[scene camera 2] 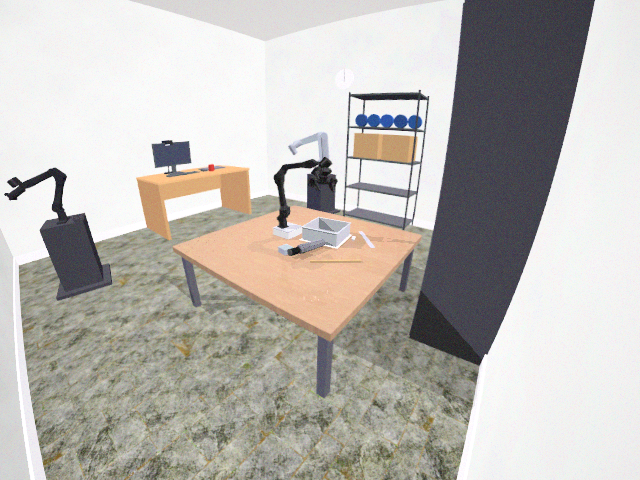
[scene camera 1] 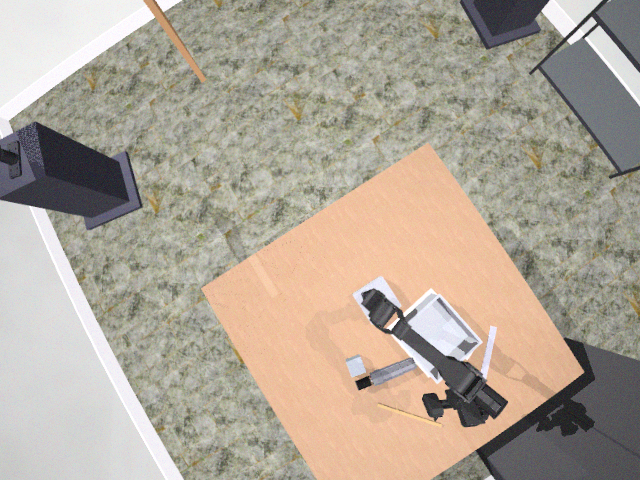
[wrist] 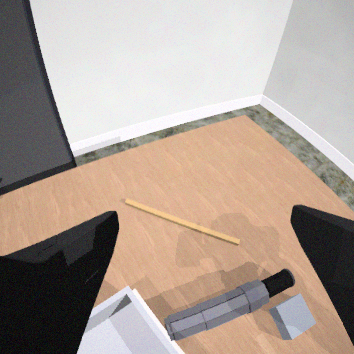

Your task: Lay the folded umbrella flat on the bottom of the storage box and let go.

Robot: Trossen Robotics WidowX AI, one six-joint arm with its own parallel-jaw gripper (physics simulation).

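The folded umbrella, grey with a black handle, lies flat on the table, outside the storage box. Its grey end is close to the box wall; its handle points away. The white, open-topped storage box stands beside it, partly covered by the arm in scene camera 1 and by a finger in the wrist view. My gripper is open and empty, high above the table. In the wrist view, the umbrella shows low between the fingers.
A pale blue block sits beside the umbrella's handle. A thin wooden stick lies near the umbrella. A white strip lies on the box's other side. A tall dark column stands beyond the table edge.
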